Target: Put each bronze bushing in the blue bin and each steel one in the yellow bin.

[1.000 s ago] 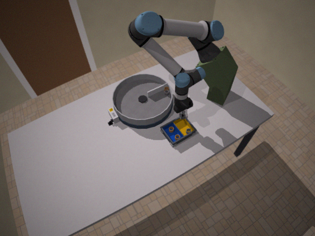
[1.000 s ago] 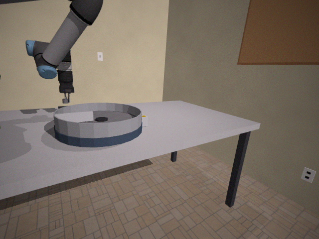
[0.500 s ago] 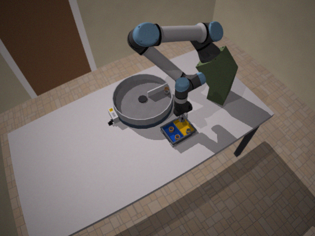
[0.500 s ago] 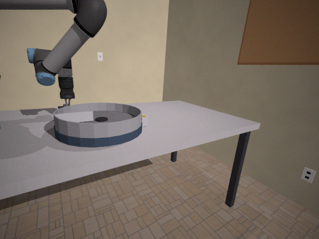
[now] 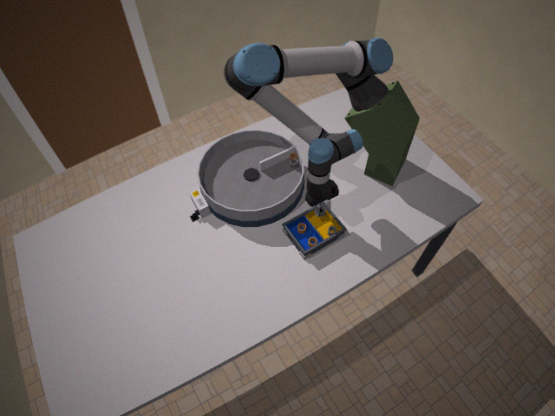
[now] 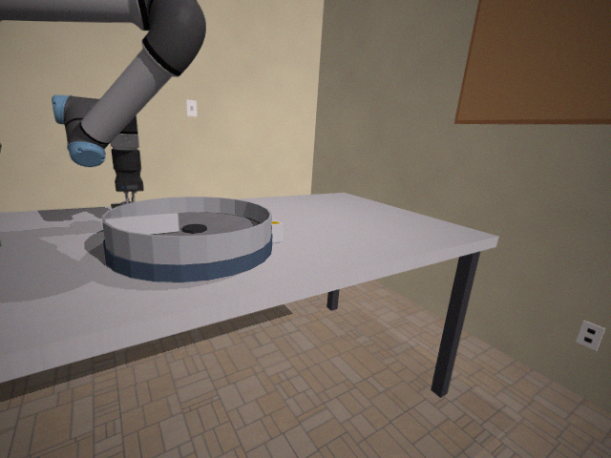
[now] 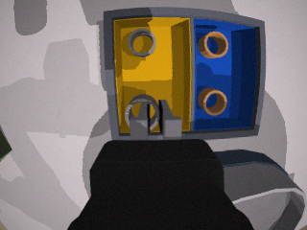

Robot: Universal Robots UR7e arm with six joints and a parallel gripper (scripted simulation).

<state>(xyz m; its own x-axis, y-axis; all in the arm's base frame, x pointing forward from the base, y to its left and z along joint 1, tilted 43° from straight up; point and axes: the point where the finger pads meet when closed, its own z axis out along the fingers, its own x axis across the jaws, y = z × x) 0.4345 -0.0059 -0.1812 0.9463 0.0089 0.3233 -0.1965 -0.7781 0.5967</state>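
My gripper is now 5 cm short of the blue bin, 3 cm to the right of it and 5 cm above it. Also, from my hand: grey turntable: 6 cm ahead, 32 cm to the right, 2 cm below.
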